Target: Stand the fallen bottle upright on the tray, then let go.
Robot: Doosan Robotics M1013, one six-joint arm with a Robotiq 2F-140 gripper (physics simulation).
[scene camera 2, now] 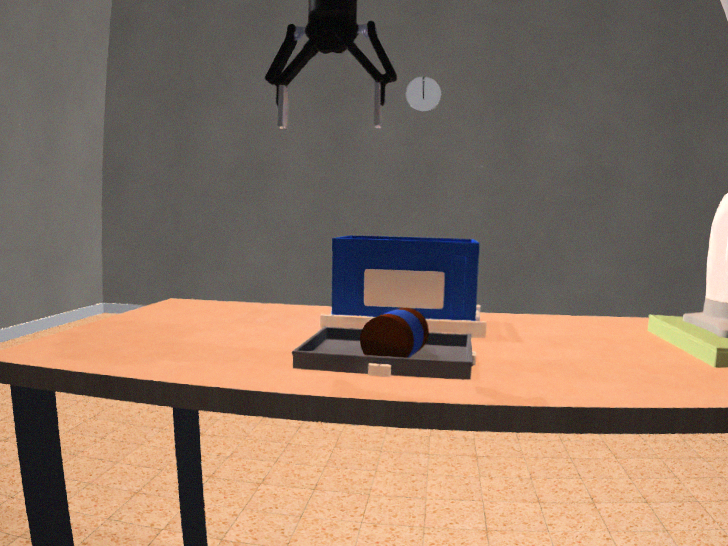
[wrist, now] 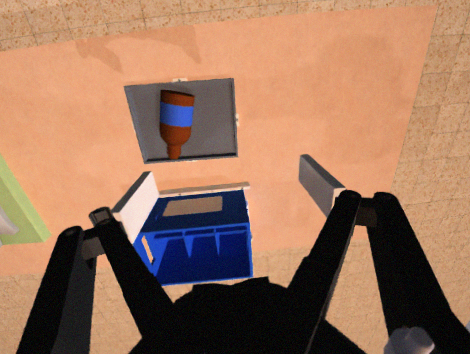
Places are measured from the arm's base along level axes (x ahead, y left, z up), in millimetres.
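Pixels of known places: gripper, fingertip midpoint: (scene camera 2: pixel 329 127) (wrist: pixel 227 175).
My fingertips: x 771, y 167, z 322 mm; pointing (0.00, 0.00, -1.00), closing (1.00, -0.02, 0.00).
Behind a point stands the place of what it marks.
A brown bottle (scene camera 2: pixel 383 336) {y 238, x 675, z 20 mm} (wrist: pixel 176 131) {y 161, x 660, z 48 mm} with a blue band lies on its side in the dark grey tray (scene camera 2: pixel 432 367) {y 264, x 605, z -15 mm} (wrist: pixel 215 100) {y 209, x 753, z -25 mm}. In scene camera 2 its round base faces the camera; in the wrist view its neck points down, toward the blue box, and reaches the tray's lower wall. My gripper (scene camera 2: pixel 329 126) {y 167, x 771, z 322 mm} (wrist: pixel 227 175) {y 167, x 771, z 322 mm} is open and empty, pointing straight down, high above the table and well above the bottle and tray. In the wrist view the bottle and tray show beyond the fingertips, toward the top left.
A blue box (scene camera 2: pixel 405 255) {y -35, x 660, z 117 mm} (wrist: pixel 200 250) {y -212, x 643, z 39 mm} with inner dividers stands behind the tray on a pale base (scene camera 2: pixel 346 322) {y -26, x 767, z -12 mm}. The table (scene camera 2: pixel 205 346) {y 160, x 974, z -30 mm} (wrist: pixel 320 90) {y 204, x 1017, z -30 mm} carries a green block (scene camera 2: pixel 685 336) {y 52, x 145, z -4 mm} (wrist: pixel 20 210) {y -15, x 137, z 3 mm} under the white arm's foot at the right in scene camera 2.
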